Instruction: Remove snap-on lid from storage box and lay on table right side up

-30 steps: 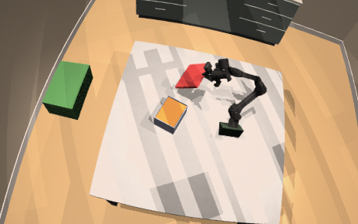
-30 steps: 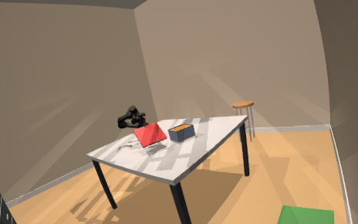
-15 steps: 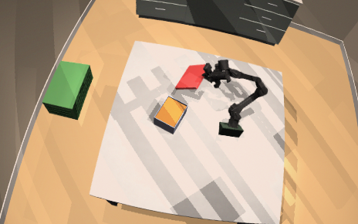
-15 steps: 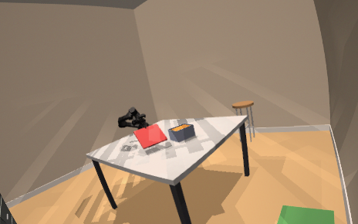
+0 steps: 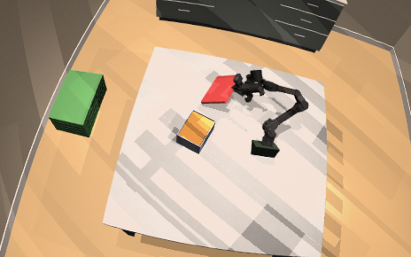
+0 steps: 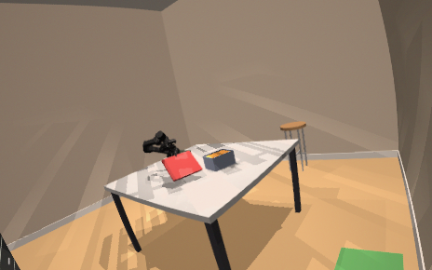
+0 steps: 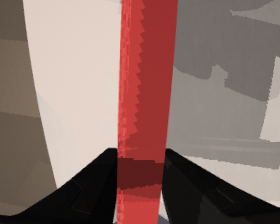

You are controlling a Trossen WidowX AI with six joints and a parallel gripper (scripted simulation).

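The red lid is 60 mm ahead of my gripper tip, 20 mm to the right of it and 50 mm below it. From my gripper tip the other things lie so: grey storage box 160 mm ahead, 270 mm to the left, 120 mm below.
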